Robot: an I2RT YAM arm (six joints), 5 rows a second.
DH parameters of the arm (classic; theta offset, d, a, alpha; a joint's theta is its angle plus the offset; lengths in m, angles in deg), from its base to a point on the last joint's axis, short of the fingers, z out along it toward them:
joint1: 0 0.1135 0.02 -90
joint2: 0 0 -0.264 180
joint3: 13.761 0 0.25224 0
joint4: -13.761 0 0.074 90
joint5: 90 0 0 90
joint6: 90 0.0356 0 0
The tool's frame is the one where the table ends.
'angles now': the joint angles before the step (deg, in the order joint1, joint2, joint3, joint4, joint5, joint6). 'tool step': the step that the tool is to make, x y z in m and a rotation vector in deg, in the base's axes. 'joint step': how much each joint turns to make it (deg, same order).
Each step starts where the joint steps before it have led.
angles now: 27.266 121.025 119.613 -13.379 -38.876 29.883
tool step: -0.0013 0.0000 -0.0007 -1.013 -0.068 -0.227
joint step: 0.100 -0.168 0.010 -1.230 0.561 -1.039
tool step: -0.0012 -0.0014 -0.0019 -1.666 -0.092 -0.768
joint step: -0.014 -0.310 -0.238 -1.717 1.159 -1.570
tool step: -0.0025 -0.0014 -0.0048 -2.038 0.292 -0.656
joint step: 0.059 -0.636 -1.191 -1.649 1.212 -1.693
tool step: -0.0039 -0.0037 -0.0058 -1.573 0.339 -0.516
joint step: -0.127 -1.379 -2.734 -0.402 0.801 -1.260
